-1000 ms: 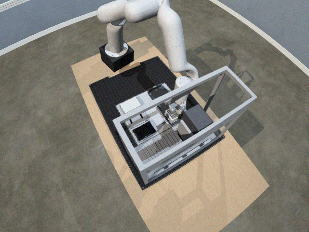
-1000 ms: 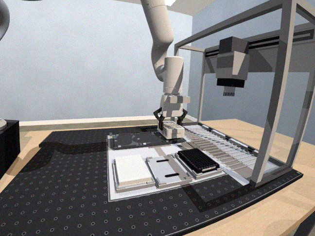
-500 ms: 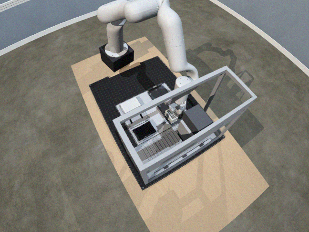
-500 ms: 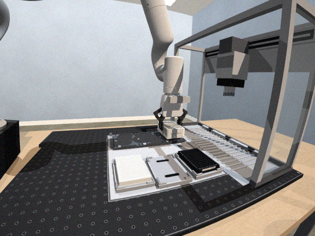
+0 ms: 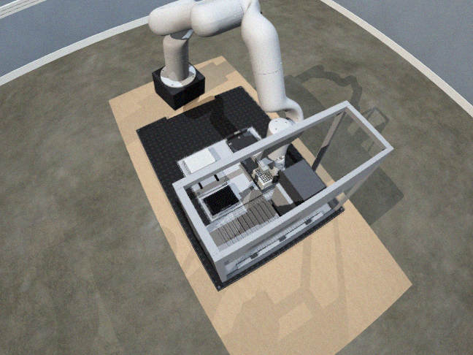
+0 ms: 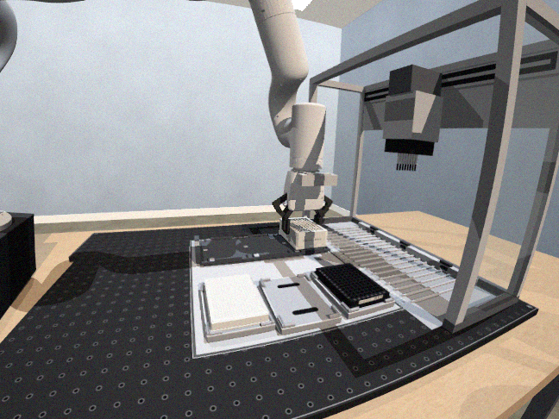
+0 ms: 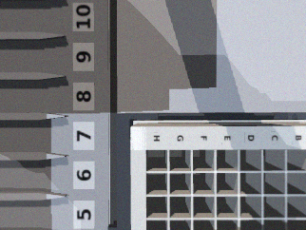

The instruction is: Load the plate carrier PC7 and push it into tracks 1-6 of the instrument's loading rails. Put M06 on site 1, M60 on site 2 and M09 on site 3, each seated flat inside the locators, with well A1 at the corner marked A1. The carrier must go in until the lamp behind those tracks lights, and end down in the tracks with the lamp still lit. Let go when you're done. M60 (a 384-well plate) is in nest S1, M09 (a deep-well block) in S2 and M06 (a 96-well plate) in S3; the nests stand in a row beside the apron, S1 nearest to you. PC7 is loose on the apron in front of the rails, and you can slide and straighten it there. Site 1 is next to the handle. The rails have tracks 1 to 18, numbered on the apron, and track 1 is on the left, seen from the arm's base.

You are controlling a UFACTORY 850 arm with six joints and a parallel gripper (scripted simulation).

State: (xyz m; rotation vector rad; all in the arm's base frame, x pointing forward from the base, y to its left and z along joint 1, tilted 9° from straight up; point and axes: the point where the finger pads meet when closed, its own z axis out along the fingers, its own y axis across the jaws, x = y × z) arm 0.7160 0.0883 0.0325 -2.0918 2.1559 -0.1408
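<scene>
Now: the dark carrier PC7 110 mm behind my hand and 30 mm below it. From my hand the other things lie so: black 96-well plate M06: 10 mm behind, 240 mm to the right, 30 mm below; white 96-well plate: 10 mm below; nest S2: 120 mm behind, 240 mm to the right, 40 mm below.
</scene>
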